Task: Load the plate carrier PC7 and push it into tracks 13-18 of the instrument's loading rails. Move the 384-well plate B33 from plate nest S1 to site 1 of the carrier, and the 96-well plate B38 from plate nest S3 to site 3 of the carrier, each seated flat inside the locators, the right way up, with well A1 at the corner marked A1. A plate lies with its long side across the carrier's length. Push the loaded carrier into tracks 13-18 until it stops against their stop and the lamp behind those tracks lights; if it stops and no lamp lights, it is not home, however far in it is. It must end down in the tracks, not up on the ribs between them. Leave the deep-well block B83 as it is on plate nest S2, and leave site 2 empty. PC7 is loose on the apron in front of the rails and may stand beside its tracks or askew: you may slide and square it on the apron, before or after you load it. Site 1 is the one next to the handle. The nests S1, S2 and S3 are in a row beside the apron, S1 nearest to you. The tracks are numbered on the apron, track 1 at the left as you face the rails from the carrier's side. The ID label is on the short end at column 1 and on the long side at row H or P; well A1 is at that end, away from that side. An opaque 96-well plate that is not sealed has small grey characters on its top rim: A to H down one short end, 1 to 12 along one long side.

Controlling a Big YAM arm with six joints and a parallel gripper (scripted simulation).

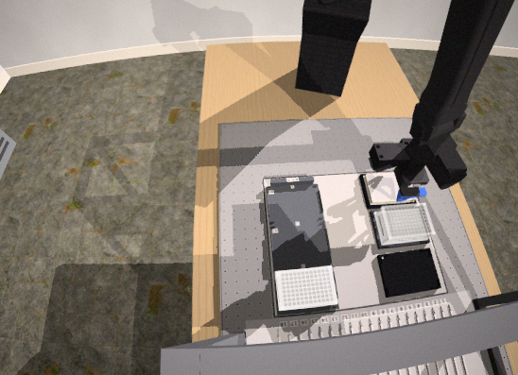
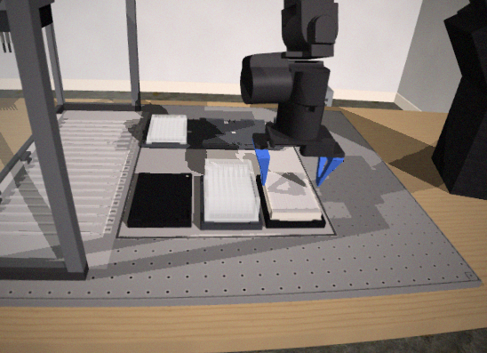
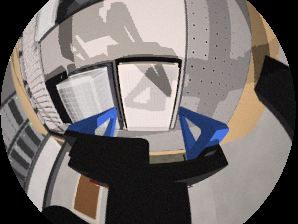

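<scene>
My hand is 4 cm above the nest S1. Round my hand: white 96-well plate B38: 15 cm ahead, 31 cm to the right, 3 cm below; then nest S3: 21 cm ahead, 6 cm to the right, 4 cm below; then dark plate carrier PC7: 5 cm ahead, 28 cm to the right, 3 cm below.
</scene>
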